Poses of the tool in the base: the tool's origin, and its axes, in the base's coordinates. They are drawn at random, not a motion.
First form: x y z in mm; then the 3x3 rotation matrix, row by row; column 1 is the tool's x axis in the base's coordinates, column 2 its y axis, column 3 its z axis. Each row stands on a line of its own.
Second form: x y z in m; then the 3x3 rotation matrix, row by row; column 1 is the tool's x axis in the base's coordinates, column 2 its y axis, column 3 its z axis. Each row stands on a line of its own. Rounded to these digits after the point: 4 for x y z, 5 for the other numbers.
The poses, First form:
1:
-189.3, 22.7, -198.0
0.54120, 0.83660, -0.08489
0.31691, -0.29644, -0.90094
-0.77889, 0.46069, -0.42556
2:
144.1, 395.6, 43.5
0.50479, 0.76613, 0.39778
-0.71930, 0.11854, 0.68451
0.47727, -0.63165, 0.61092
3:
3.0, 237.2, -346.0
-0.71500, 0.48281, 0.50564
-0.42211, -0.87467, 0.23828
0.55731, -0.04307, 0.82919
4:
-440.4, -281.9, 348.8
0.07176, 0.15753, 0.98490
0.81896, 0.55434, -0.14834
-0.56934, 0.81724, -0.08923
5:
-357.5, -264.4, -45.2
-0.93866, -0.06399, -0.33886
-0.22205, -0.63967, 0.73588
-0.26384, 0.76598, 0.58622
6:
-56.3, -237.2, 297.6
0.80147, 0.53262, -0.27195
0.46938, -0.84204, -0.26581
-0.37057, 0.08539, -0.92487
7:
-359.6, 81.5, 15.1
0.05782, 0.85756, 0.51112
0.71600, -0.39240, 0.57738
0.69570, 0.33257, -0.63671
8:
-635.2, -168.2, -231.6
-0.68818, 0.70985, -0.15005
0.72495, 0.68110, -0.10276
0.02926, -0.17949, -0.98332
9:
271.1, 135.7, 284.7
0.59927, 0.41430, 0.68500
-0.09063, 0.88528, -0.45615
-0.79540, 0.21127, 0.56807
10:
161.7, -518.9, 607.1
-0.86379, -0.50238, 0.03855
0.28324, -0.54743, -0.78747
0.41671, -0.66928, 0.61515
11:
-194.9, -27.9, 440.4
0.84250, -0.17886, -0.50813
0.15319, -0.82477, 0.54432
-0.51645, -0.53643, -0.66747
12:
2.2, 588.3, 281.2
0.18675, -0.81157, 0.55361
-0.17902, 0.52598, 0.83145
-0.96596, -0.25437, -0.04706
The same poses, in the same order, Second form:
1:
-0.1893, 0.0227, -0.1980
0.54120, 0.83660, -0.08489
0.31691, -0.29644, -0.90094
-0.77889, 0.46069, -0.42556

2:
0.1441, 0.3956, 0.0435
0.50479, 0.76613, 0.39778
-0.71930, 0.11854, 0.68451
0.47727, -0.63165, 0.61092

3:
0.0030, 0.2372, -0.3460
-0.71500, 0.48281, 0.50564
-0.42211, -0.87467, 0.23828
0.55731, -0.04307, 0.82919

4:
-0.4404, -0.2819, 0.3488
0.07176, 0.15753, 0.98490
0.81896, 0.55434, -0.14834
-0.56934, 0.81724, -0.08923

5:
-0.3575, -0.2644, -0.0452
-0.93866, -0.06399, -0.33886
-0.22205, -0.63967, 0.73588
-0.26384, 0.76598, 0.58622

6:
-0.0563, -0.2372, 0.2976
0.80147, 0.53262, -0.27195
0.46938, -0.84204, -0.26581
-0.37057, 0.08539, -0.92487

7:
-0.3596, 0.0815, 0.0151
0.05782, 0.85756, 0.51112
0.71600, -0.39240, 0.57738
0.69570, 0.33257, -0.63671

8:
-0.6352, -0.1682, -0.2316
-0.68818, 0.70985, -0.15005
0.72495, 0.68110, -0.10276
0.02926, -0.17949, -0.98332

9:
0.2711, 0.1357, 0.2847
0.59927, 0.41430, 0.68500
-0.09063, 0.88528, -0.45615
-0.79540, 0.21127, 0.56807

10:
0.1617, -0.5189, 0.6071
-0.86379, -0.50238, 0.03855
0.28324, -0.54743, -0.78747
0.41671, -0.66928, 0.61515

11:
-0.1949, -0.0279, 0.4404
0.84250, -0.17886, -0.50813
0.15319, -0.82477, 0.54432
-0.51645, -0.53643, -0.66747

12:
0.0022, 0.5883, 0.2812
0.18675, -0.81157, 0.55361
-0.17902, 0.52598, 0.83145
-0.96596, -0.25437, -0.04706

